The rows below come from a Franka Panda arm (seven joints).
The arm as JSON. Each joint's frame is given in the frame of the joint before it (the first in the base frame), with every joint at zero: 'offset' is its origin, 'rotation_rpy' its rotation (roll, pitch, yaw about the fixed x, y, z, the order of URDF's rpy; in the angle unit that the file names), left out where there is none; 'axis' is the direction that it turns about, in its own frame. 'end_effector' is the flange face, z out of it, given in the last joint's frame.
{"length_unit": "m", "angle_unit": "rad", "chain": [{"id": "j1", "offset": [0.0, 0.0, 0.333], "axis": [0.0, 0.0, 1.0]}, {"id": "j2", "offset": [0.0, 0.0, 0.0], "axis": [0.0, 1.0, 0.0]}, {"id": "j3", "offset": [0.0, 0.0, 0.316], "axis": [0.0, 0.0, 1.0]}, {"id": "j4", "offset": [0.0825, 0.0, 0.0], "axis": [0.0, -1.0, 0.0]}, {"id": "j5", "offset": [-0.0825, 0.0, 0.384], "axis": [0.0, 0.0, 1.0]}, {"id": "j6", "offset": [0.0, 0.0, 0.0], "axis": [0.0, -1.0, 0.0]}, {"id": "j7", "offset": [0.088, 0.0, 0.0], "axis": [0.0, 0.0, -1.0]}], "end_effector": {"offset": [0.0, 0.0, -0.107], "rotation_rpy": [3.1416, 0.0, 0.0]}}
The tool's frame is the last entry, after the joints.
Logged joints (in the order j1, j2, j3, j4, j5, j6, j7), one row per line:
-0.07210, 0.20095, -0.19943, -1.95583, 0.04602, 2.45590, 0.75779
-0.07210, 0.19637, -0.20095, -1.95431, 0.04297, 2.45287, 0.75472
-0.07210, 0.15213, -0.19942, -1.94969, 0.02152, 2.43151, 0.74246
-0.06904, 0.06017, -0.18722, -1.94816, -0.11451, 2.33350, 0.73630
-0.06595, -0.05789, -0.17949, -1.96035, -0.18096, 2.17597, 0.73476
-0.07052, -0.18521, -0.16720, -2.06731, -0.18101, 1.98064, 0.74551
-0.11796, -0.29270, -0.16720, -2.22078, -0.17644, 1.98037, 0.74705
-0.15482, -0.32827, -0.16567, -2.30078, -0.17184, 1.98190, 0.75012
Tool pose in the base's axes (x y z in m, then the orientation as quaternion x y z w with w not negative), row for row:
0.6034, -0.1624, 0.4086, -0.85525, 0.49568, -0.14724, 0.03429
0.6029, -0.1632, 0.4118, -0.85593, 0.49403, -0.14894, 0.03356
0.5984, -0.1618, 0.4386, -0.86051, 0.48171, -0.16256, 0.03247
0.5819, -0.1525, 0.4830, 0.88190, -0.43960, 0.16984, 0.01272
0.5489, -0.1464, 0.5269, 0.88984, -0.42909, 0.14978, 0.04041
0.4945, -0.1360, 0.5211, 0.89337, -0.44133, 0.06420, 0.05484
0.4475, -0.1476, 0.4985, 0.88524, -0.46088, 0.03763, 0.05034
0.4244, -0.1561, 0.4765, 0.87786, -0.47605, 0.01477, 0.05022
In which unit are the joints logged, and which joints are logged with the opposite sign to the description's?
The joints are logged in radians. Opposite sign: none.
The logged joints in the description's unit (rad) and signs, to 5 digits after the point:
-0.07210, 0.20095, -0.19943, -1.95583, 0.04602, 2.45590, 0.75779
-0.07210, 0.19637, -0.20095, -1.95431, 0.04297, 2.45287, 0.75472
-0.07210, 0.15213, -0.19942, -1.94969, 0.02152, 2.43151, 0.74246
-0.06904, 0.06017, -0.18722, -1.94816, -0.11451, 2.33350, 0.73630
-0.06595, -0.05789, -0.17949, -1.96035, -0.18096, 2.17597, 0.73476
-0.07052, -0.18521, -0.16720, -2.06731, -0.18101, 1.98064, 0.74551
-0.11796, -0.29270, -0.16720, -2.22078, -0.17644, 1.98037, 0.74705
-0.15482, -0.32827, -0.16567, -2.30078, -0.17184, 1.98190, 0.75012

